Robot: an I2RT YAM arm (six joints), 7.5 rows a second.
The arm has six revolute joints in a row. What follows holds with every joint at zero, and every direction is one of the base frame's. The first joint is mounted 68 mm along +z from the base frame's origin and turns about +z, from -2.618 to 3.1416 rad. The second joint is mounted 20 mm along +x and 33.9 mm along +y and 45.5 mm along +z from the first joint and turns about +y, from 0 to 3.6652 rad. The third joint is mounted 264 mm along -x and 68.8 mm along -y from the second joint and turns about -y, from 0 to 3.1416 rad. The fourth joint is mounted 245 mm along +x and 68.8 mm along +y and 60 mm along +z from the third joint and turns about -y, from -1.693 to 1.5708 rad. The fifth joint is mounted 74 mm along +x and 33.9 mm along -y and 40.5 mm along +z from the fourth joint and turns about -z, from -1.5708 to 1.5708 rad. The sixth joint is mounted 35.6 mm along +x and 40.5 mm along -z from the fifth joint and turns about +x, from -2.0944 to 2.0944 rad. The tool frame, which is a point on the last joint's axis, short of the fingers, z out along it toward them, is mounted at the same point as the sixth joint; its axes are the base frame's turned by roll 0, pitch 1.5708 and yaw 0 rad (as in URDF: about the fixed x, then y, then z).
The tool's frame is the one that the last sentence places.
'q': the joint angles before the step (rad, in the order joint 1, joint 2, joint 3, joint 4, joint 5, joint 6). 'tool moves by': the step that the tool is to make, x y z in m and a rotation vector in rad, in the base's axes. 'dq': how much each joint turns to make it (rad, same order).
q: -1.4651, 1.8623, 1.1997, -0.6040, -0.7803, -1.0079
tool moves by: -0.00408, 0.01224, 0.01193, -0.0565, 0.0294, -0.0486
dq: -0.0044, -0.0888, -0.0691, 0.0615, 0.0479, 0.0408
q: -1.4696, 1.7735, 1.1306, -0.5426, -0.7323, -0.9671
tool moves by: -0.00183, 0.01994, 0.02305, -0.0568, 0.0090, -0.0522
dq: 0.0037, -0.1331, -0.0689, 0.0300, 0.0369, 0.0589
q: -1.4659, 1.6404, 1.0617, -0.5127, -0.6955, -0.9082
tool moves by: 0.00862, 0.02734, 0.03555, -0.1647, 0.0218, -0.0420
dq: 0.0464, -0.1934, -0.0806, 0.0867, 0.0840, 0.0636
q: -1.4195, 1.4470, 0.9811, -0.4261, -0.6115, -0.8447
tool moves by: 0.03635, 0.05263, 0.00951, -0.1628, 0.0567, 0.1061
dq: 0.1860, -0.2106, -0.1548, 0.0848, 0.1231, -0.0072
